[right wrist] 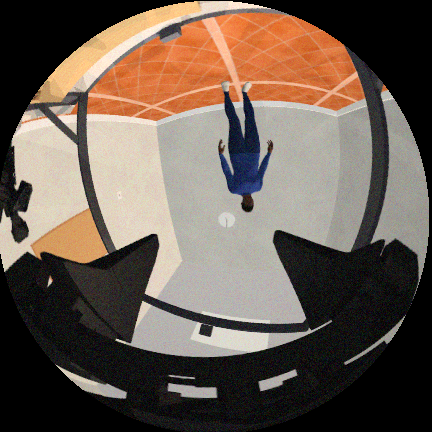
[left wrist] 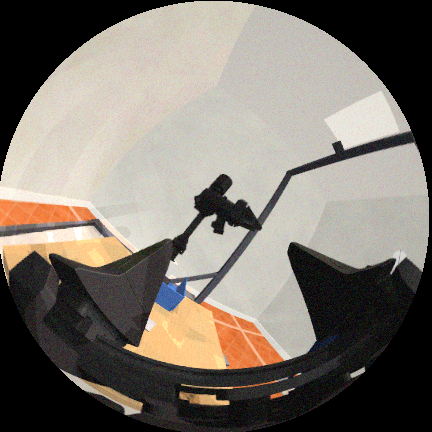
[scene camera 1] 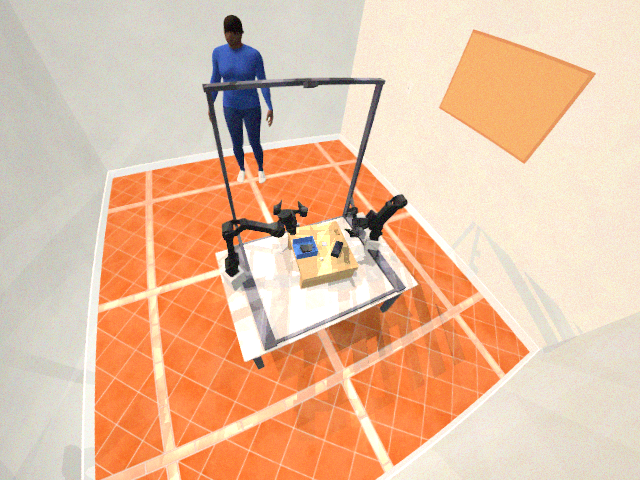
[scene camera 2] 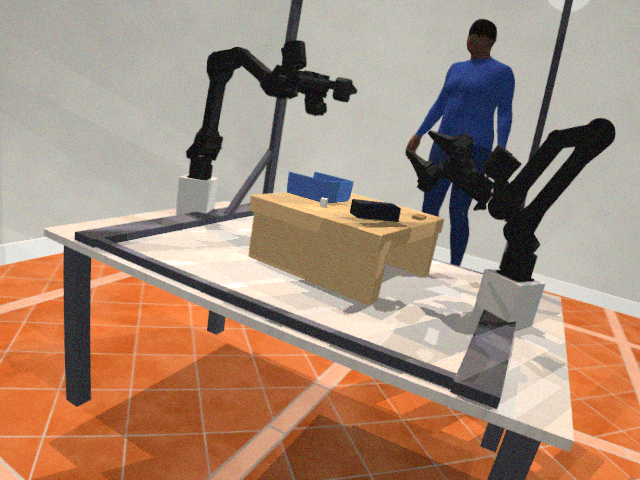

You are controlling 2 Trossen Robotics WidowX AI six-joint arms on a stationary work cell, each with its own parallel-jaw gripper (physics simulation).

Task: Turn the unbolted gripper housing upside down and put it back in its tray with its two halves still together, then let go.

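Seen in the pictures: left gripper, fingertip midpoint: [left wrist: 232, 247] [scene camera 1: 344, 221] [scene camera 2: 417, 141]; right gripper, fingertip midpoint: [right wrist: 217, 238] [left wrist: 257, 229] [scene camera 1: 289, 200]; left arm's base, origin of the base link: [scene camera 1: 373, 237] [scene camera 2: 515, 276]; right arm's base, origin of the base link: [scene camera 1: 232, 271] [scene camera 2: 199, 177].
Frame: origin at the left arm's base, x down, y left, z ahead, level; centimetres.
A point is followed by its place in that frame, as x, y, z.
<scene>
The blue tray [scene camera 1: 305, 240] {-8.1, 20.9, 47.5} [scene camera 2: 310, 187] {-8.7, 31.8, 43.3} [left wrist: 171, 298] {-9.2, 20.4, 42.8} sits on the raised wooden stand. A dark housing [scene camera 1: 306, 248] {-9.1, 27.9, 45.7} lies inside it in scene camera 1; the tray walls hide it in scene camera 2. It is too small to tell which side is up or whether its halves are together. My right gripper [scene camera 1: 290, 205] {-36.1, 16.7, 59.1} [scene camera 2: 352, 89] {-36.1, 16.7, 59.1} [right wrist: 217, 238] {-36.1, 16.7, 59.1} is open and empty, raised above and behind the tray. My left gripper [scene camera 2: 419, 142] {-25.2, 14.8, 25.6} [left wrist: 232, 247] {-25.2, 14.8, 25.6} is open and empty, held up beyond the stand's right side in scene camera 2, apart from the tray.
A black box [scene camera 1: 337, 249] {-9.1, 24.4, 26.5} [scene camera 2: 374, 210] {-7.8, 24.6, 24.4} lies on the wooden stand [scene camera 1: 328, 275] {-3.5, 40.9, 29.6} [scene camera 2: 315, 258] {4.7, 37.1, 26.5}, right of the tray. A small white piece [scene camera 2: 324, 202] {-6.8, 32.2, 34.6} and a small brown piece [scene camera 2: 418, 217] {-6.2, 8.7, 26.2} also lie there. A dark frame [scene camera 1: 221, 149] {-65.7, 22.2, 91.5} rises from the table. A person [scene camera 1: 236, 77] [scene camera 2: 475, 103] stands behind.
</scene>
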